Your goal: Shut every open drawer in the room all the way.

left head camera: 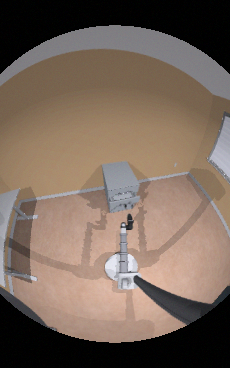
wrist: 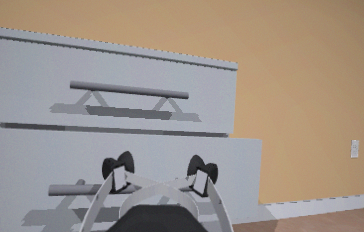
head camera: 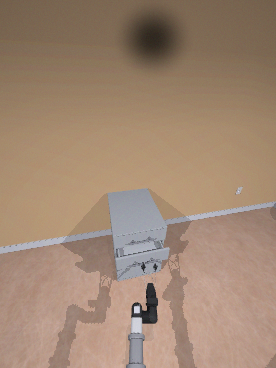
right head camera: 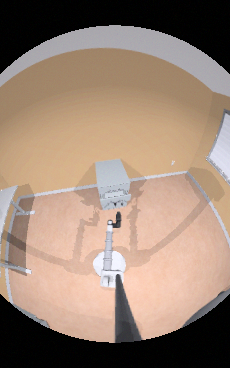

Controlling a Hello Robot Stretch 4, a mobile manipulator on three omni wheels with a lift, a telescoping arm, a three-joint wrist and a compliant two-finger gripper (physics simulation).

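Frame: origin at the robot's base, x ahead, y down, z left, level; centimetres.
Seen in the pictures: gripper, fingertip midpoint: (left head camera: 128, 204) (wrist: 161, 166) (head camera: 149, 263) (right head camera: 118, 201).
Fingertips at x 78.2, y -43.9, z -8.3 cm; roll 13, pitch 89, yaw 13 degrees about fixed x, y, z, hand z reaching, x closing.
Pixels of each thing's middle, then the offset from my fingertips to it. "*": a spot on its surface instead.
- grey drawer cabinet at a spot on its surface: (head camera: 135, 212) (left head camera: 119, 175) (right head camera: 111, 173) * dy -17.8, dx +34.8, dz +10.9 cm
- drawer's bar handle at a spot on its surface: (wrist: 62, 190) * dy +3.3, dx +0.0, dz +10.8 cm
- wall outlet at the middle of its body: (wrist: 354, 148) (head camera: 239, 190) dy +6.7, dx +109.4, dz -125.7 cm
A grey drawer cabinet (head camera: 135, 212) (left head camera: 120, 175) (right head camera: 111, 172) stands against the wall. Its middle drawer (head camera: 162, 253) (wrist: 235, 175) sticks out, and the gap behind its front shows in the head view. The top drawer (wrist: 30, 70) sits further back, with its bar handle (wrist: 130, 90) above my fingers in the wrist view. My gripper (head camera: 149, 267) (right head camera: 118, 204) (wrist: 161, 166) is open and empty, in front of the middle drawer's front. Its fingertips overlap that drawer's bar handle (wrist: 62, 190) in the wrist view; contact cannot be told. The lowest drawer is mostly hidden.
A wall outlet (head camera: 239, 190) (wrist: 354, 149) is right of the cabinet. A white table-like piece (left head camera: 6, 210) (right head camera: 7, 197) stands at the far left. A window with blinds (left head camera: 222, 150) (right head camera: 222, 145) is at the right. Dark grey shapes show at the lower edges of both side head views.
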